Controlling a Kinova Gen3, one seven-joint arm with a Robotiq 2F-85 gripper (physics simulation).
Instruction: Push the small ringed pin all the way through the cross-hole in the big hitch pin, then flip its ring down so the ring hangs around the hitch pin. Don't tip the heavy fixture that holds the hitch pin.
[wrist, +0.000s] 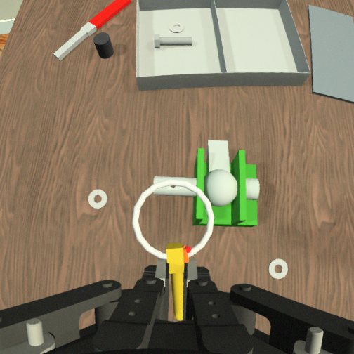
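Observation:
The small ringed pin (177, 285) has a yellow body, held between the fingertips, with a red and orange detail at its head. Its white ring (135, 220) stands out beyond the head. My gripper (176, 273) is shut on the pin, above the table and nearer the view's bottom edge than the hitch pin. The big grey hitch pin (177, 186) lies across the green fixture (225, 216) and sticks out to its left; a small dark cross-hole shows on that part, just inside the ring's upper edge as seen here. The fixture stands upright. The pin is apart from the hole.
A grey divided tray (222, 80) holds a bolt (175, 41) and a washer (176, 24) at the top. A red-handled tool (107, 15) and black cylinder (104, 45) lie left of it, a grey plate (332, 55) right. Loose washers (91, 199) (271, 269) flank the fixture.

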